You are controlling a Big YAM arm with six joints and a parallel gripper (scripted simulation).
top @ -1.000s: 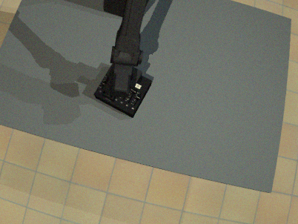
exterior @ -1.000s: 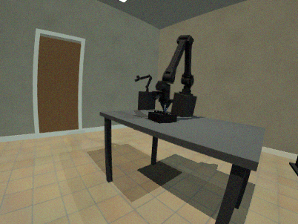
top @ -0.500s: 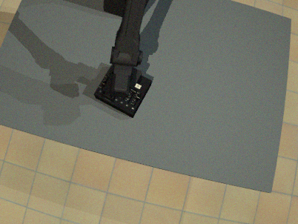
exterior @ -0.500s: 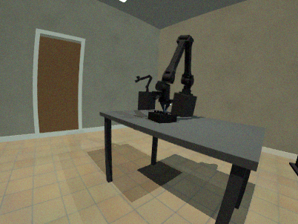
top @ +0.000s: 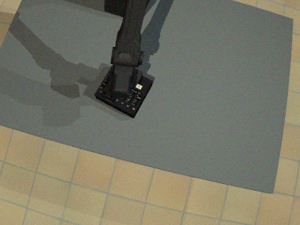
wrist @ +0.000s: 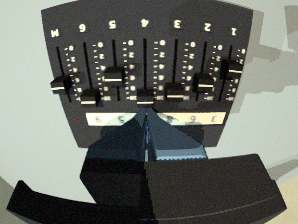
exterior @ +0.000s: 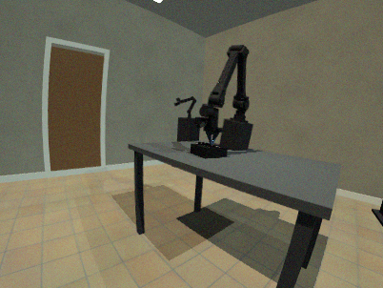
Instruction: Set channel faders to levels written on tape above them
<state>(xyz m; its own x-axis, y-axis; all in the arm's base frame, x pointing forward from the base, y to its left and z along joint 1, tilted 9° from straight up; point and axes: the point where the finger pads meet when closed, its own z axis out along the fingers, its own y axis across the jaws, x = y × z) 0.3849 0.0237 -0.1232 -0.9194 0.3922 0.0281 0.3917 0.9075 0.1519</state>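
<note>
Now: the fader cap 4 1 cm ahead of my hand. The rest, counted from my hand: fader cap 1: 8 cm to the right, 1 cm ahead; then master fader cap: 5 cm to the left, 5 cm ahead; then fader cap 5: 4 cm ahead, 1 cm to the left.
</note>
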